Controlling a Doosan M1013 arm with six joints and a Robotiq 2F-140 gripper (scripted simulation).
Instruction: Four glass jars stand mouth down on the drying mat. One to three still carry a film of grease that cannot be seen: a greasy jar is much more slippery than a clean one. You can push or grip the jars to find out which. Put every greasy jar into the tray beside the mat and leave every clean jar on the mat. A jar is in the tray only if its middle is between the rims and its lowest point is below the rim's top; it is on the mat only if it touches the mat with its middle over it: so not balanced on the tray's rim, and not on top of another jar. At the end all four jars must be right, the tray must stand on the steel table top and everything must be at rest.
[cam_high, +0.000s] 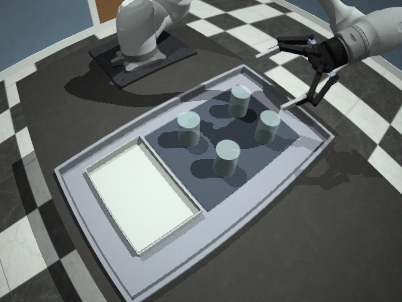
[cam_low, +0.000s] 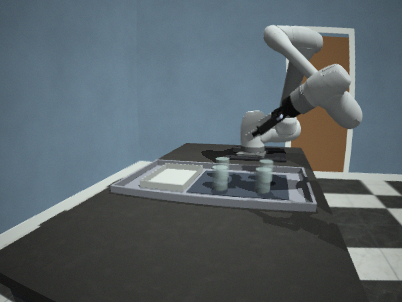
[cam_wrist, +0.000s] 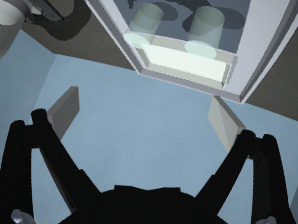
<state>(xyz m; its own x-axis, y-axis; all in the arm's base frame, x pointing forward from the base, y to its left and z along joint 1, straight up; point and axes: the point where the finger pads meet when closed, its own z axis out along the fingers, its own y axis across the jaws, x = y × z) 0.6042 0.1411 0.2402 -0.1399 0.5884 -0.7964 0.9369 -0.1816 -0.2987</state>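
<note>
The steel table top is 250 mm below my hand, 170 mm to the right of it and 30 mm behind it. From my hand the other things lie so: tray 380 mm to the right, 240 mm below, 20 mm behind; drying mat 250 mm below, 70 mm to the right, 60 mm behind.
</note>
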